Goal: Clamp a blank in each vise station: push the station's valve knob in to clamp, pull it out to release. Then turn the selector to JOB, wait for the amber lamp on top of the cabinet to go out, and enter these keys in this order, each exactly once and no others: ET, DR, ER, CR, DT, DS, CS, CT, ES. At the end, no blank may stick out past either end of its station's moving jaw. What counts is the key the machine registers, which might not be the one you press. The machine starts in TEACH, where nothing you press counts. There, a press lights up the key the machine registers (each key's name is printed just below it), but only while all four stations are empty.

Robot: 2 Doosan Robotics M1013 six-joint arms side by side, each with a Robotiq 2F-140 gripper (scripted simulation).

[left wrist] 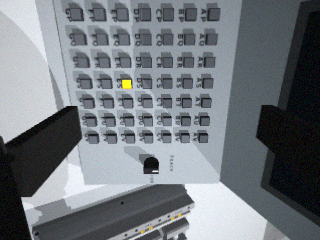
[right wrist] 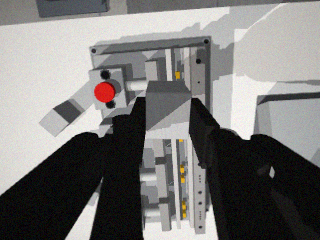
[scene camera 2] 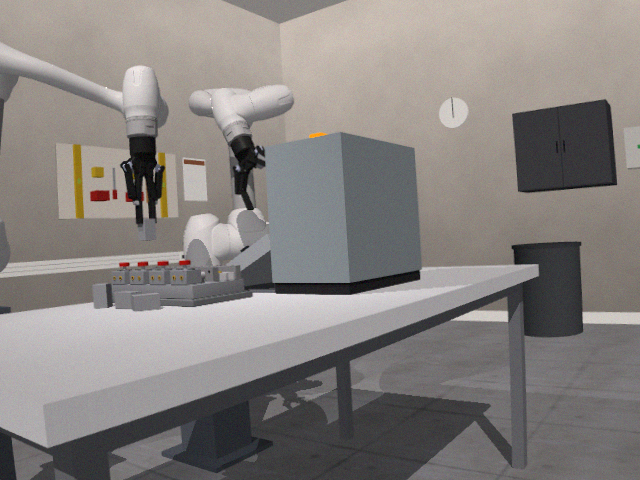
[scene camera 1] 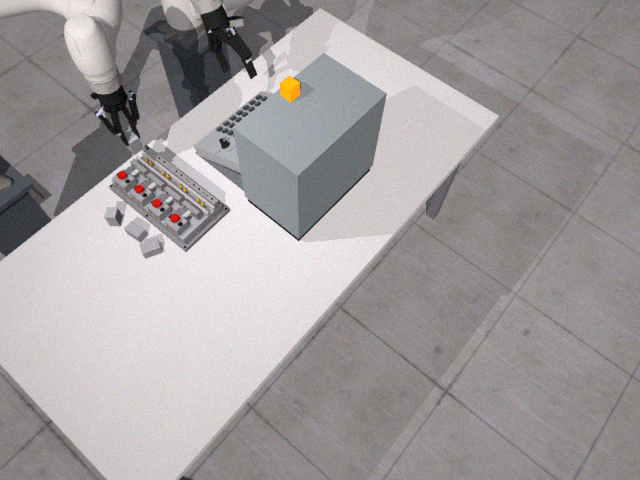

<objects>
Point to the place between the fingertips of my left gripper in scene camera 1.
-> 240, 73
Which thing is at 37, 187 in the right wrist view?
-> My right gripper.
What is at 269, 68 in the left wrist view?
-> A grey cabinet.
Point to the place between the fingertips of my right gripper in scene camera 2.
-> At 146, 223
</objects>
